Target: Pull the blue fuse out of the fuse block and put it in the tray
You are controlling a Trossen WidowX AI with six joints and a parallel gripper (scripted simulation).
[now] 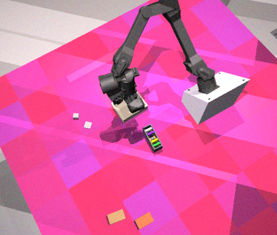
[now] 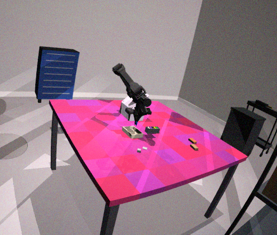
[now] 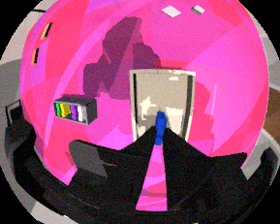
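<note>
My gripper tip is now 1 cm to the left of the tray and 9 cm above it. Also, from my gripper tip: blue fuse (1 cm below).
</note>
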